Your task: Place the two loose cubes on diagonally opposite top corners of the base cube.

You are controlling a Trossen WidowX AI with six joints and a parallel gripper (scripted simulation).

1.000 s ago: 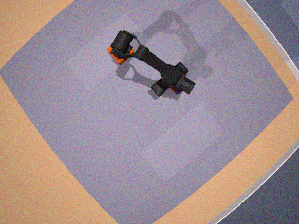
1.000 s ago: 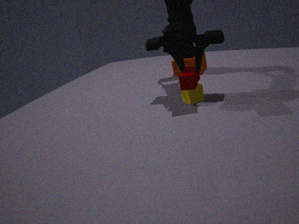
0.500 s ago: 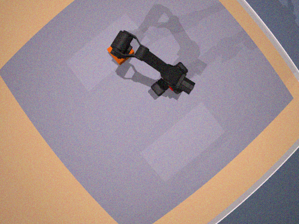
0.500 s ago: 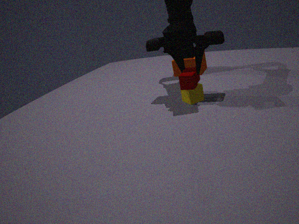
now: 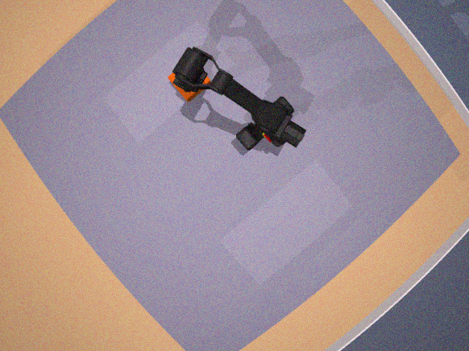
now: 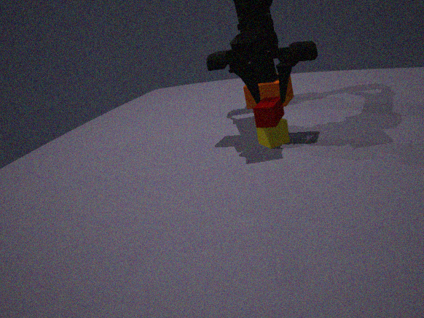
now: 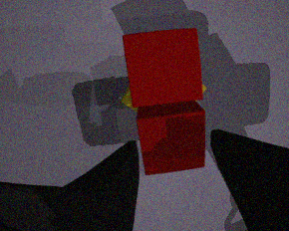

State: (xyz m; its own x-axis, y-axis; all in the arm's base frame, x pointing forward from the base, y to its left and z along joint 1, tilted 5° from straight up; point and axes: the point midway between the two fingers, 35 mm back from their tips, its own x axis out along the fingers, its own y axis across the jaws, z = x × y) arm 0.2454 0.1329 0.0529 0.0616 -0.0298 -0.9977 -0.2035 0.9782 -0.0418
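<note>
Right now my gripper tip is 20 mm short of the yellow base cube, 10 mm to the right of it and 40 mm above it.
</note>
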